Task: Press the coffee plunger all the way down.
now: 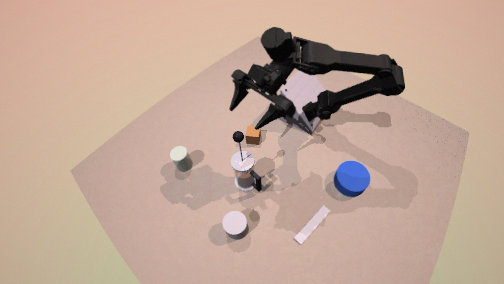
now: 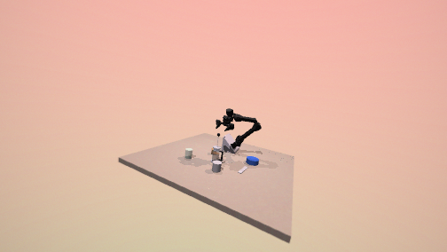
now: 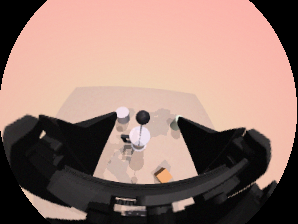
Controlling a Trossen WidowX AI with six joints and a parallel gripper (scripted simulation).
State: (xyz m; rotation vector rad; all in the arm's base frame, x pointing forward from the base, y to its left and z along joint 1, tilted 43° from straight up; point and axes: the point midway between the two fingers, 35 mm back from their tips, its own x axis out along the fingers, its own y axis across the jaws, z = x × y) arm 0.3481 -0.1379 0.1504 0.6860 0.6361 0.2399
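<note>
Now: the coffee press 17 cm below my gripper tip, 3 cm ahead of it and 2 cm to the left of it. From my gripper tip the other things lie so: white flat strip: 29 cm below, 27 cm to the left, 1 cm behind; pale green cylinder: 26 cm below, 21 cm to the right, 14 cm ahead.
</note>
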